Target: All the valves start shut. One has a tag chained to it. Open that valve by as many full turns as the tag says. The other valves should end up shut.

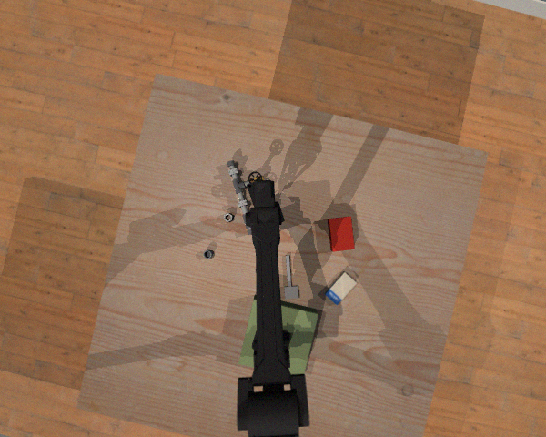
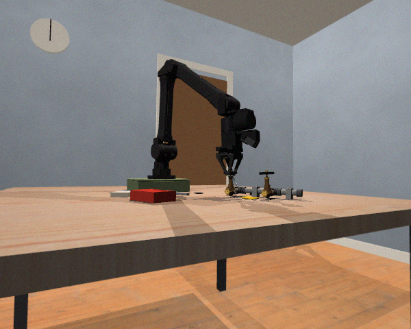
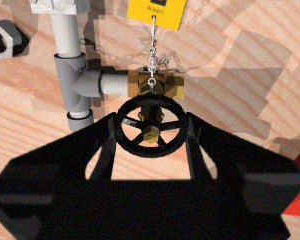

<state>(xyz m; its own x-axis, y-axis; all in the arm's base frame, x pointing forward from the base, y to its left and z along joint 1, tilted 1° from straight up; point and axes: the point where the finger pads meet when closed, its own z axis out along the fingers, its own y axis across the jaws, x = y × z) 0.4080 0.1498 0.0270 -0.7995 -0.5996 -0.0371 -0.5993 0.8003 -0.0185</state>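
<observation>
The yellow tag lies 80 mm below my hand, 60 mm ahead of it and 40 mm to the left of it. Round my hand: grey tool (200 mm behind, 160 mm to the right, 80 mm below); then red block (280 mm to the right, 70 mm below, 20 mm ahead).
</observation>
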